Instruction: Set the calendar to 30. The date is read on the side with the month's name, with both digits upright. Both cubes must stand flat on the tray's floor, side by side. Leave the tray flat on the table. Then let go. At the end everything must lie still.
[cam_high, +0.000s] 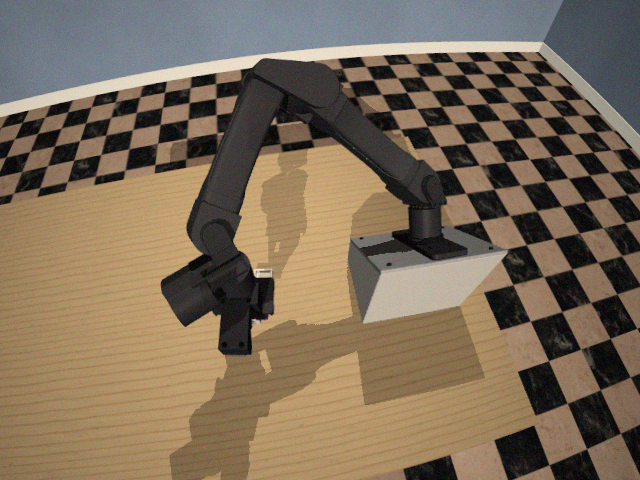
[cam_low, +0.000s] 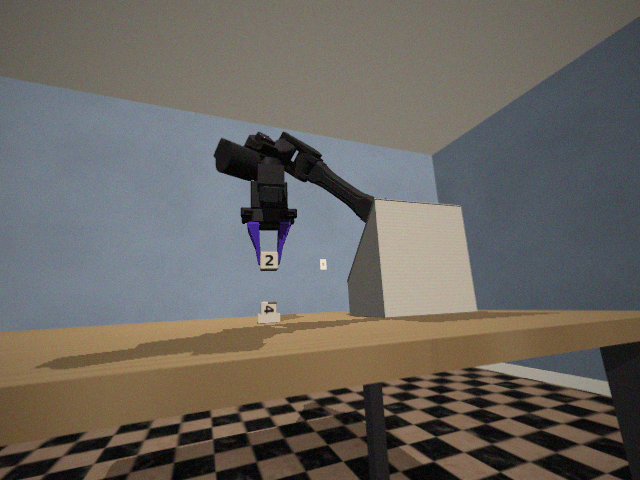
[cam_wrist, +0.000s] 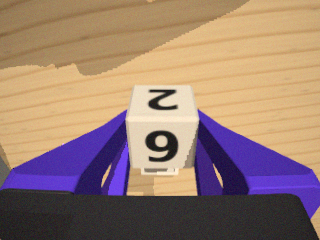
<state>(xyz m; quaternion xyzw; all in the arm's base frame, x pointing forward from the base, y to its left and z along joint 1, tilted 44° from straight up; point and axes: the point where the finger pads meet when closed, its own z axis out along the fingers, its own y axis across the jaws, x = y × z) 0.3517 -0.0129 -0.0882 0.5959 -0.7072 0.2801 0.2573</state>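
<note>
Now: hand 110 mm to the left of the white tray, 110 mm above it and 20 mm past it.
</note>
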